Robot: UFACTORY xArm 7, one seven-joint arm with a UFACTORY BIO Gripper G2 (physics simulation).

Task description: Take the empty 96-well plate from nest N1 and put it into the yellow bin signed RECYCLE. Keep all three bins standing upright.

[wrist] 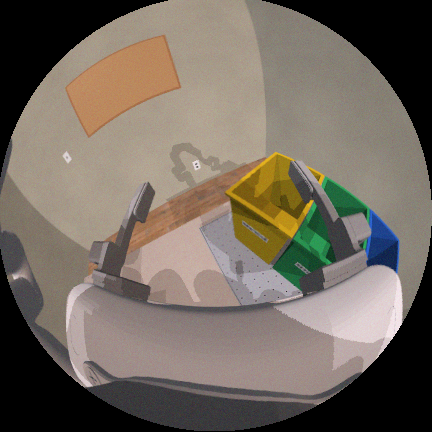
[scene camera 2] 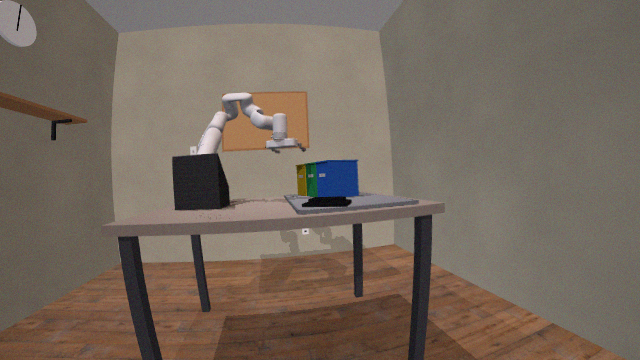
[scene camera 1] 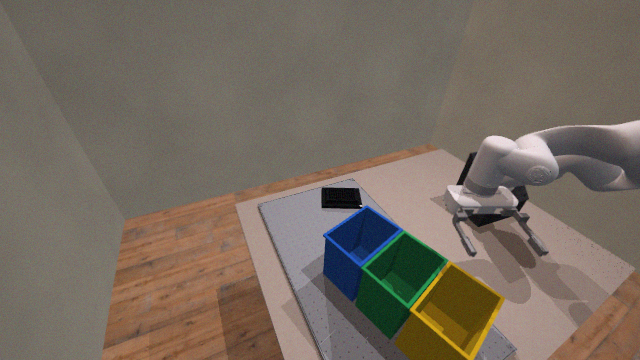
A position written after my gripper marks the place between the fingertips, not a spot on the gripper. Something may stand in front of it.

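My gripper (wrist: 217, 173), visible. Yellow bin (wrist: 266, 207). Blue bin (scene camera 1: 349, 245), (wrist: 382, 246), (scene camera 2: 335, 178). Green bin (scene camera 1: 393, 280), (wrist: 310, 248).
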